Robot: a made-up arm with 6 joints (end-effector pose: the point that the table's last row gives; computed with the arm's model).
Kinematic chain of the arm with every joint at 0, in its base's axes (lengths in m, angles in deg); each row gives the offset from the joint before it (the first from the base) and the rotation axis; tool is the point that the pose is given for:
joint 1: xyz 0 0 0.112 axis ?
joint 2: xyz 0 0 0 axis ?
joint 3: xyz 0 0 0.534 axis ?
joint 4: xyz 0 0 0 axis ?
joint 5: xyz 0.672 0 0 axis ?
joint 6: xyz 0 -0.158 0 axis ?
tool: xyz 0 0 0
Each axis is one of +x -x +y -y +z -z.
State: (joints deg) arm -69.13 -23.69 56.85 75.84 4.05 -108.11
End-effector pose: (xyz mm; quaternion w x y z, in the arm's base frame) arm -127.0 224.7 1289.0 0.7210 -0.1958 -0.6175 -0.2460
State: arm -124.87 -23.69 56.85 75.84 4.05 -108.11
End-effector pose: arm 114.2 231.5 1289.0 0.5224 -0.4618 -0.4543 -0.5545
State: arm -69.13 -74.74 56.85 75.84 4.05 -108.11
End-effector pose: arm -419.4 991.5 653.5 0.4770 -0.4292 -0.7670 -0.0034
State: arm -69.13 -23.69 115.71 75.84 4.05 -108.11
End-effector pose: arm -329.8 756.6 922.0 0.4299 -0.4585 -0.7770 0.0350
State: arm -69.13 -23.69 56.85 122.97 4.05 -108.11
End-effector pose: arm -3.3 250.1 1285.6 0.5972 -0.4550 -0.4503 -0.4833
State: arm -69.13 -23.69 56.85 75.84 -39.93 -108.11
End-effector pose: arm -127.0 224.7 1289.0 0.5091 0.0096 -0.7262 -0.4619
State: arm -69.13 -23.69 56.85 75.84 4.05 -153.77
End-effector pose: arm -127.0 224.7 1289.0 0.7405 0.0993 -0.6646 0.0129
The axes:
joint 1: +z
joint 2: +y
joint 3: -y
joint 4: -x
joint 5: -y
joint 6: -x

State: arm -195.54 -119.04 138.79 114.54 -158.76 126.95
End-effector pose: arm 433.3 -188.6 -834.4 0.2990 0.5378 -0.0564 0.7862
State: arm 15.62 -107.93 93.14 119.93 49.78 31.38
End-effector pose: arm -1067.0 -216.5 -421.8 0.2095 0.1045 0.1817 0.9551
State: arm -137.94 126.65 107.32 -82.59 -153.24 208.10
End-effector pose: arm -764.0 -661.9 -577.0 0.6270 -0.7592 -0.1741 -0.0148
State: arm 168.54 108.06 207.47 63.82 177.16 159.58
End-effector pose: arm -238.9 119.6 586.2 0.4430 0.4795 0.5053 -0.5644
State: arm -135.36 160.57 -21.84 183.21 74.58 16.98
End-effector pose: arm 461.9 234.4 -354.5 0.7414 0.1071 -0.6239 0.2227
